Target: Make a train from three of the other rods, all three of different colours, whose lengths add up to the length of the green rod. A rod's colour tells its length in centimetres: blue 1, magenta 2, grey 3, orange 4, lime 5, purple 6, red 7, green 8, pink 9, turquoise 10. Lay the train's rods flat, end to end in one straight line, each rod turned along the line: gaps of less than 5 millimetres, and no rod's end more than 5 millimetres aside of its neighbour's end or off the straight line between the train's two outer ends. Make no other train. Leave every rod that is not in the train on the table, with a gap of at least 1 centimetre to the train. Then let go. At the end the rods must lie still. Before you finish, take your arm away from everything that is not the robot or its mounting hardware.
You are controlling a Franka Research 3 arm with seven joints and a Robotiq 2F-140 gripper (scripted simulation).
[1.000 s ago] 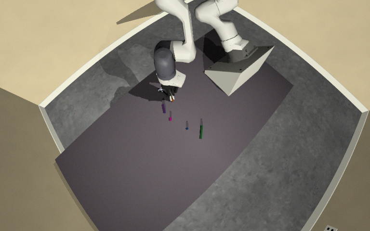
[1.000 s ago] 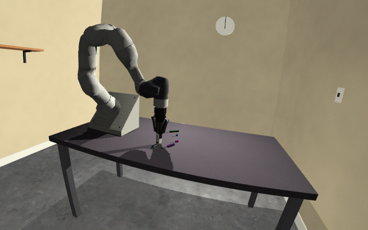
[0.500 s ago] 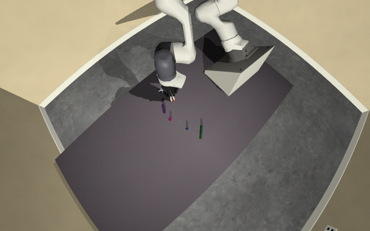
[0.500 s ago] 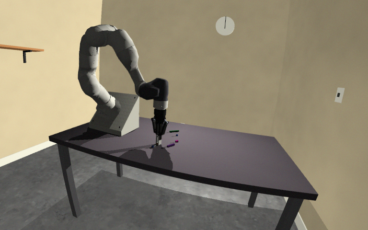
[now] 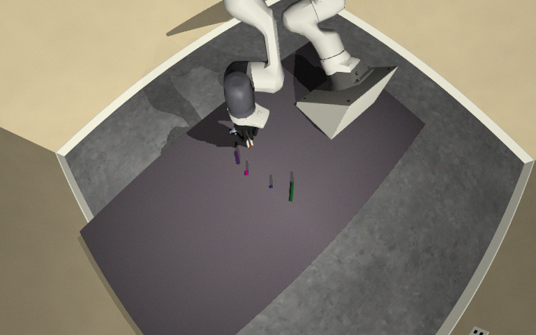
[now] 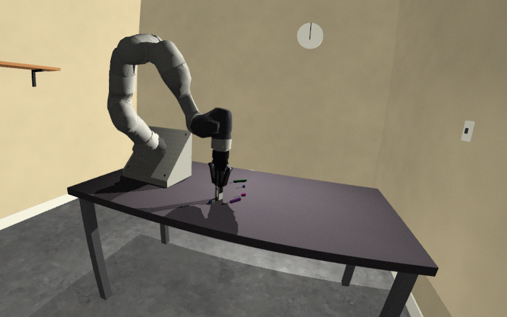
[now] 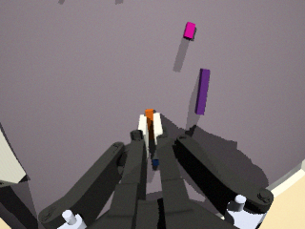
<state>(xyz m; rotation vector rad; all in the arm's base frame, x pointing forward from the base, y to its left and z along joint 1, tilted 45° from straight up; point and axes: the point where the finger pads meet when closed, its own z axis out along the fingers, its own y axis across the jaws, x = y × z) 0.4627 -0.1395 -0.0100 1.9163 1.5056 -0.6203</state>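
The orange rod lies 30 mm below my hand. Also, from my hand: purple rod (80 mm ahead, 30 mm below, 20 mm to the left); grey rod (40 mm to the right, 30 mm below, 10 mm behind); magenta rod (100 mm to the left, 90 mm ahead, 30 mm below).
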